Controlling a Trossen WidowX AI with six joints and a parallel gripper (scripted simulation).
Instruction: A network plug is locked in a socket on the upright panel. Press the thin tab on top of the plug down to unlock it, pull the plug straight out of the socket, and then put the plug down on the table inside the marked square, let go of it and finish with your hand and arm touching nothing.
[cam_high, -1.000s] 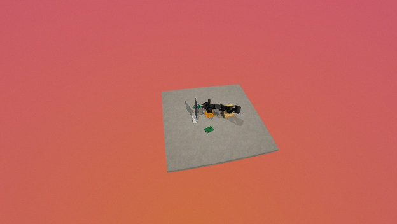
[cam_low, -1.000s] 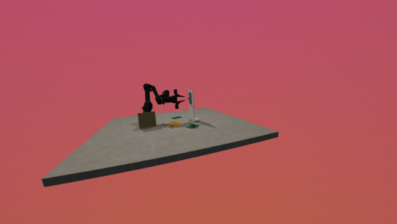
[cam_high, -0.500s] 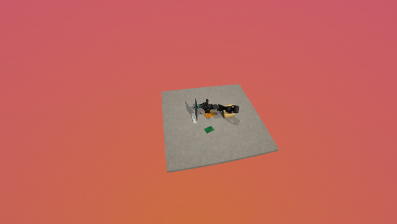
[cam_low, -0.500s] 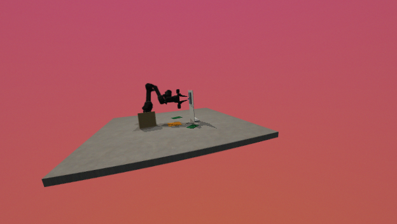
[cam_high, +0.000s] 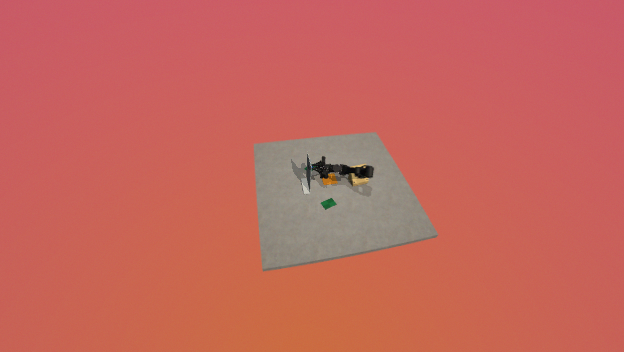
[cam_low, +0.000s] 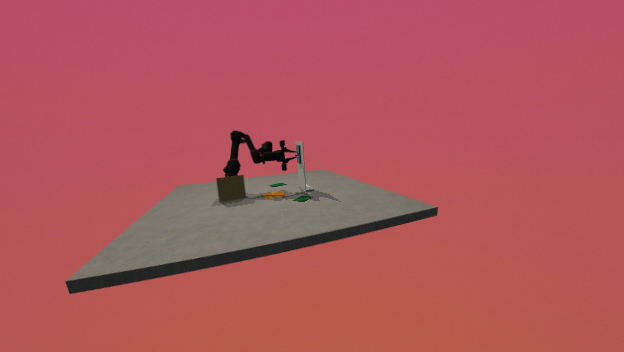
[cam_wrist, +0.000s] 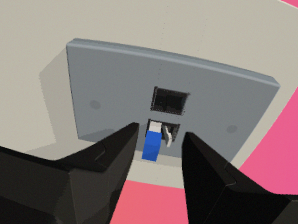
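My gripper tip is right at the network plug. From my gripper tip the other things lie so: orange square (170 mm behind, 60 mm to the right, 220 mm below); upright panel (20 mm ahead, 90 mm below).
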